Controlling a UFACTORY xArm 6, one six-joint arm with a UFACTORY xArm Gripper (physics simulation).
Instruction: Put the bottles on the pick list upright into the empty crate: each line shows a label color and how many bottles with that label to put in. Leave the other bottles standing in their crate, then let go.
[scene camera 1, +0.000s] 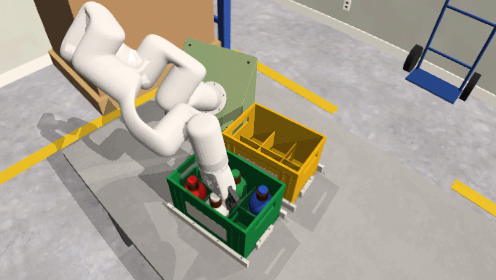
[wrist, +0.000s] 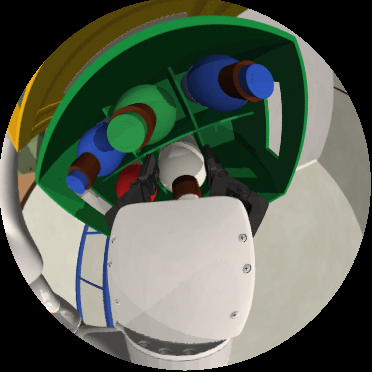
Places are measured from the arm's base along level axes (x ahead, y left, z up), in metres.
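Pixels of known places: gripper, fingertip midpoint: (scene camera 1: 224, 200) (wrist: 178, 157); arm's base at its link origin: (scene camera 1: 210, 98).
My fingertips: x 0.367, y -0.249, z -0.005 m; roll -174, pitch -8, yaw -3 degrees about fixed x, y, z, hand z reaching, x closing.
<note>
For each thing: its top centre in the pictures, then the offset to it from my fingertips.
- green crate at its top centre: (wrist: 165, 191) (scene camera 1: 225, 181) 0.012 m back, 0.015 m left, 0.065 m up
- white bottle at its top centre: (wrist: 189, 208) (scene camera 1: 215, 195) 0.002 m back, 0.032 m right, 0.053 m up
- red bottle at its top centre: (scene camera 1: 192, 179) 0.087 m back, 0.044 m right, 0.053 m up
- green bottle at its top centre: (wrist: 124, 134) (scene camera 1: 235, 172) 0.024 m back, 0.060 m left, 0.053 m up
- second blue bottle at its top centre: (wrist: 74, 185) 0.105 m back, 0.043 m left, 0.053 m up
- yellow crate at its top centre: (scene camera 1: 274, 134) 0.044 m back, 0.245 m left, 0.065 m up
The green crate (scene camera 1: 265, 227) (wrist: 296, 120) holds upright bottles. A white bottle (scene camera 1: 215, 201) (wrist: 181, 164) stands in it between the fingers of my gripper (scene camera 1: 231, 199) (wrist: 178, 157), which is open, one finger on each side of the bottle's body. A red bottle (scene camera 1: 194, 189) (wrist: 134, 181) stands beside it, partly behind one finger in the wrist view. A green bottle (scene camera 1: 240, 187) (wrist: 152, 107) and a blue bottle (scene camera 1: 259, 201) (wrist: 212, 82) stand in the other row, with a second blue bottle (wrist: 102, 152). The yellow crate (scene camera 1: 292, 133) (wrist: 62, 57) shows no bottles. The pick list does not show.
The two crates stand side by side, held by pale rails (scene camera 1: 210, 236). Dividers split each crate into compartments. A green pedestal (scene camera 1: 220, 62) stands behind the yellow crate. A blue hand truck (scene camera 1: 432, 87) stands at the far right. The green crate's walls surround the fingers.
</note>
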